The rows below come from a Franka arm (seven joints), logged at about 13 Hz.
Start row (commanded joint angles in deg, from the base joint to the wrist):
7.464 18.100 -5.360 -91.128 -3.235 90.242 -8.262
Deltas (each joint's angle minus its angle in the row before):
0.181 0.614 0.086 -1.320 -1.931 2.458 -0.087
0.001 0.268 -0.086 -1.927 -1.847 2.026 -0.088
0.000 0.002 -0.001 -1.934 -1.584 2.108 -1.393
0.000 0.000 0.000 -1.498 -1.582 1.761 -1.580
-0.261 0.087 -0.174 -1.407 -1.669 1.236 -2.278
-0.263 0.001 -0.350 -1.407 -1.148 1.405 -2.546
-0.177 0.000 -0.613 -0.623 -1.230 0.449 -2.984
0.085 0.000 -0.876 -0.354 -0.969 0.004 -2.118
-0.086 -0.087 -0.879 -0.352 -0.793 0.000 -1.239
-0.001 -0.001 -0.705 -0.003 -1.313 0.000 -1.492
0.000 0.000 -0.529 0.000 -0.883 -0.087 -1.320
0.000 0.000 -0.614 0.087 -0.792 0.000 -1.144
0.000 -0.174 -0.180 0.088 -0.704 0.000 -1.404
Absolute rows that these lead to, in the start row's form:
7.645 18.714 -5.274 -92.448 -5.166 92.700 -8.349
7.646 18.982 -5.360 -94.375 -7.013 94.726 -8.437
7.646 18.984 -5.361 -96.309 -8.597 96.834 -9.830
7.646 18.984 -5.361 -97.807 -10.179 98.595 -11.410
7.385 19.071 -5.535 -99.214 -11.848 99.831 -13.688
7.122 19.072 -5.885 -100.621 -12.996 101.236 -16.234
6.945 19.072 -6.498 -101.244 -14.226 101.685 -19.218
7.030 19.072 -7.374 -101.598 -15.195 101.689 -21.336
6.944 18.985 -8.253 -101.950 -15.988 101.689 -22.575
6.943 18.984 -8.958 -101.953 -17.301 101.689 -24.067
6.943 18.984 -9.487 -101.953 -18.184 101.602 -25.387
6.943 18.984 -10.101 -101.866 -18.976 101.602 -26.531
6.943 18.810 -10.281 -101.778 -19.680 101.602 -27.935

